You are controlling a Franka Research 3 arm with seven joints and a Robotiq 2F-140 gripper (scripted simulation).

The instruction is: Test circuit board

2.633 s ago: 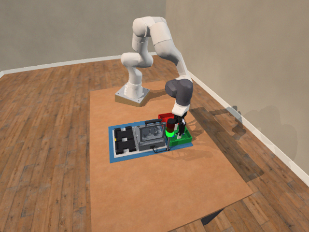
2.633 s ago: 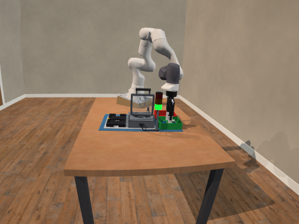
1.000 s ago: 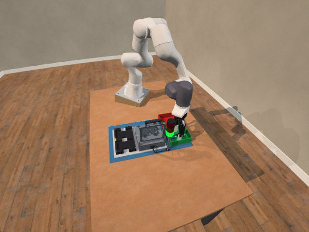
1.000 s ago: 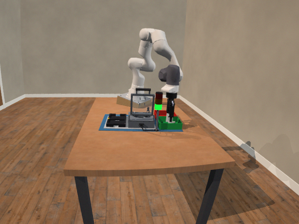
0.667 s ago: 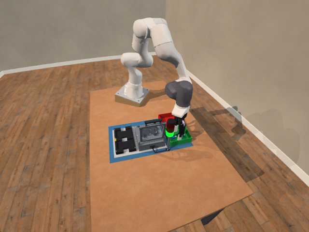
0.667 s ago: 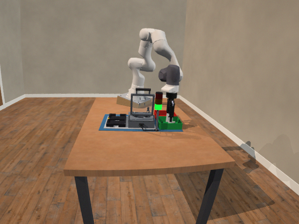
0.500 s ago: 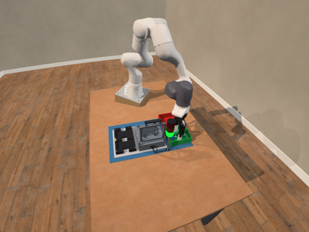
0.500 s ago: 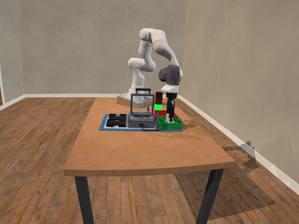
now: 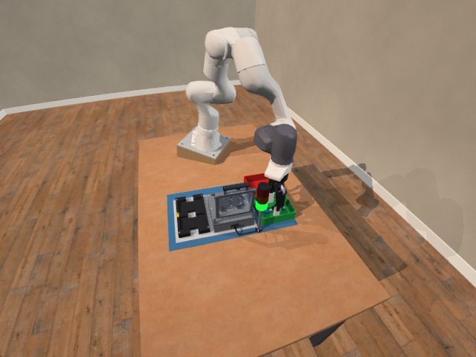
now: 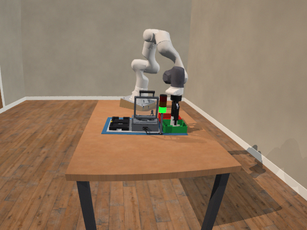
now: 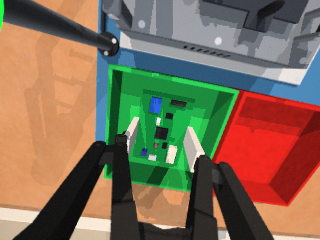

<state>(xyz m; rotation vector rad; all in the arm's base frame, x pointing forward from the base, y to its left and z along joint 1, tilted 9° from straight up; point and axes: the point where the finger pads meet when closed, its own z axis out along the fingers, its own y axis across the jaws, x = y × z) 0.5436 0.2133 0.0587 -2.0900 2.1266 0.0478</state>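
Now: hand 30 mm above the green bin. From my hand the other things lie so: green circuit board (20 mm below); then red bin (150 mm behind, 30 mm below); then dark plate (40 mm behind, 190 mm to the right, 30 mm above).
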